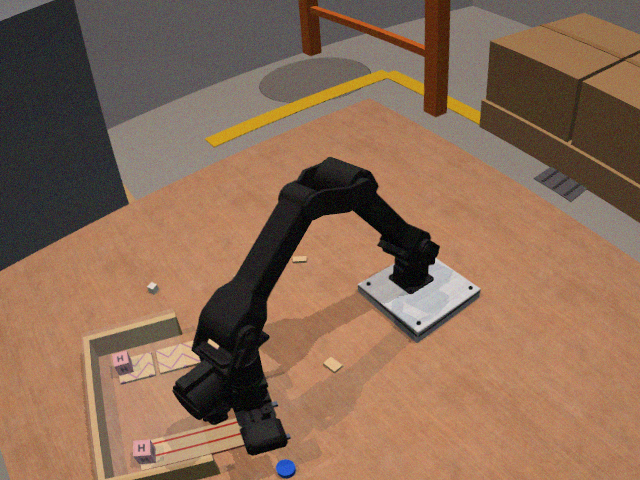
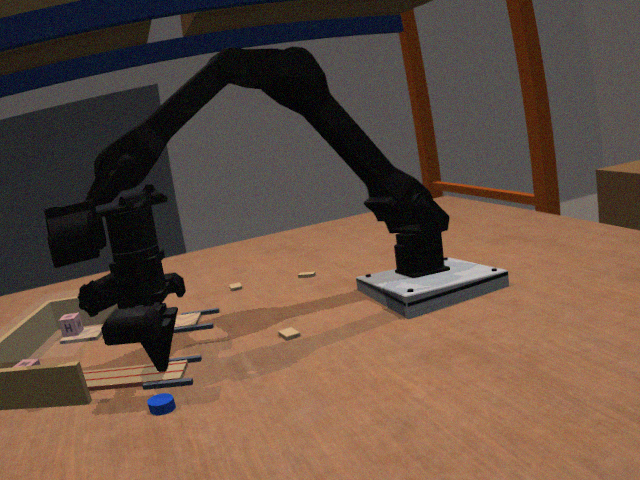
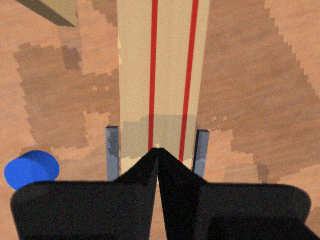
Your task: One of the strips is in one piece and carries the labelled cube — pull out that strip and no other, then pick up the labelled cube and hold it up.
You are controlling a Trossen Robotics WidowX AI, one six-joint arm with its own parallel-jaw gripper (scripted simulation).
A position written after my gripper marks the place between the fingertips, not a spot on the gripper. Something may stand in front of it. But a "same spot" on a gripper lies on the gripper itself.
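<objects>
My gripper: visible in image 1, in image 2 [163, 370], in image 3. Gripper, same spot: [image 1: 243, 417] and [image 3: 82, 222].
</objects>
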